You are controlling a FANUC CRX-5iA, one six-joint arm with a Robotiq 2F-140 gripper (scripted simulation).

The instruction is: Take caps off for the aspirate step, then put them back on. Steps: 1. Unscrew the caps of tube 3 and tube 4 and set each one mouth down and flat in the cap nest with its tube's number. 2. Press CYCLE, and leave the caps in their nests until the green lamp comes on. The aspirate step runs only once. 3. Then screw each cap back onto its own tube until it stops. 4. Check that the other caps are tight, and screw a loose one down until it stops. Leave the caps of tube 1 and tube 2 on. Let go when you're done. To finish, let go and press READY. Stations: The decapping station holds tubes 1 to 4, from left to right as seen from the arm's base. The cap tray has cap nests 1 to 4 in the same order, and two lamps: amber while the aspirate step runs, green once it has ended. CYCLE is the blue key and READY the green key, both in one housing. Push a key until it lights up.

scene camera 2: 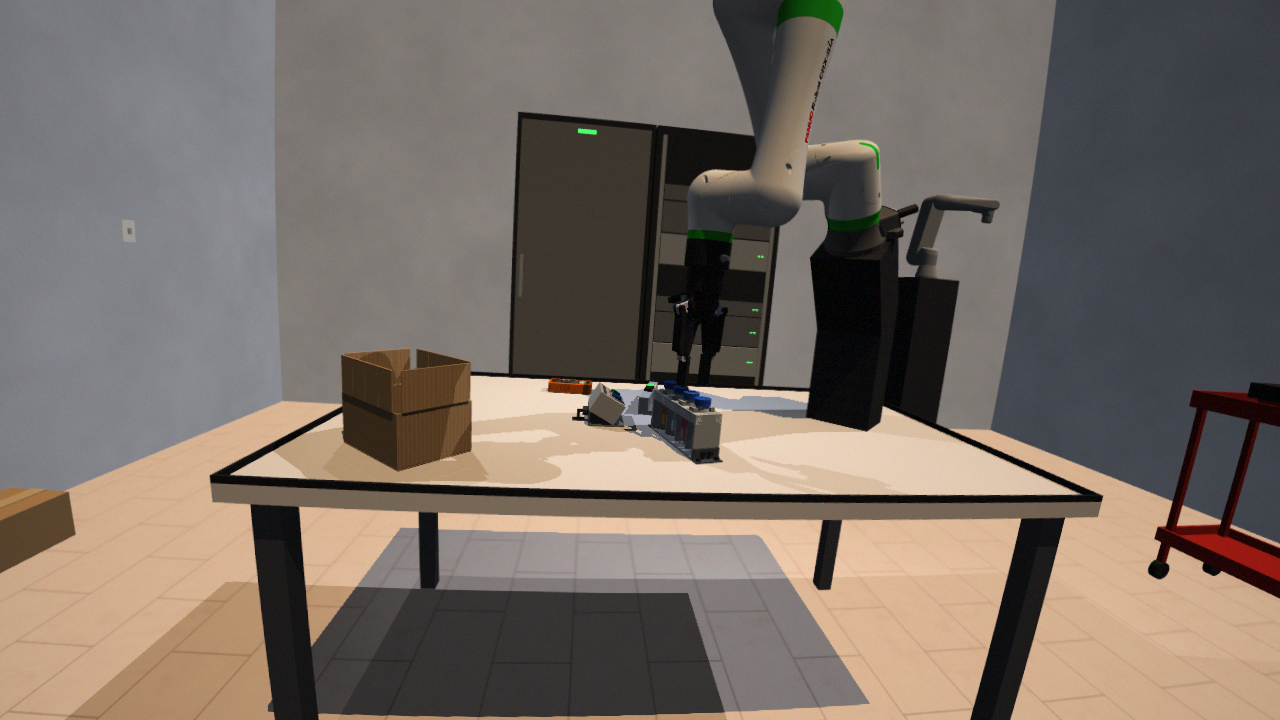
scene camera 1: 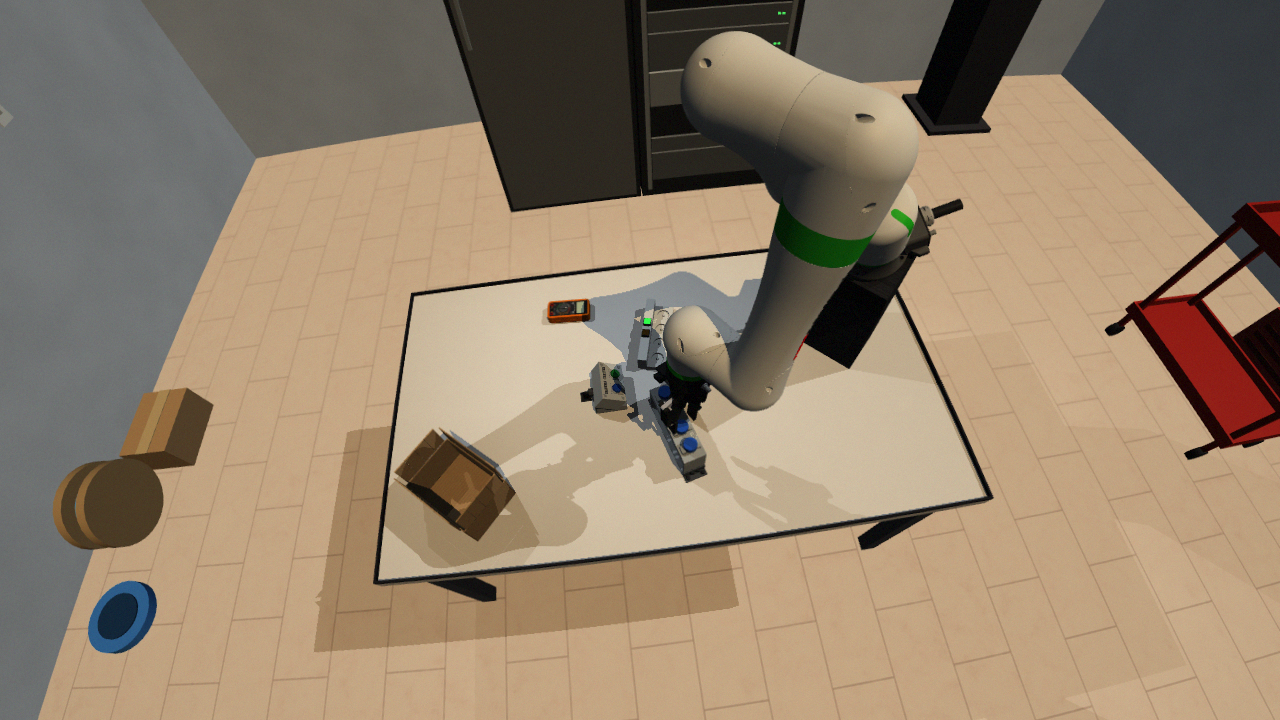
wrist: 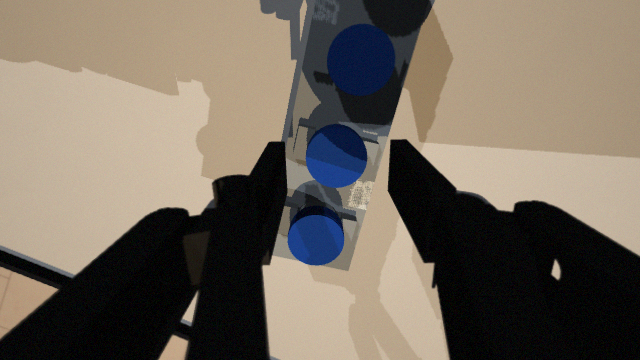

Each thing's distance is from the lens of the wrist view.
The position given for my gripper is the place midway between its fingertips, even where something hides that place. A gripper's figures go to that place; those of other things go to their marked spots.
my gripper [wrist: 337, 166]: 17 cm
blue cap [wrist: 336, 156]: 19 cm
blue cap [wrist: 361, 58]: 18 cm
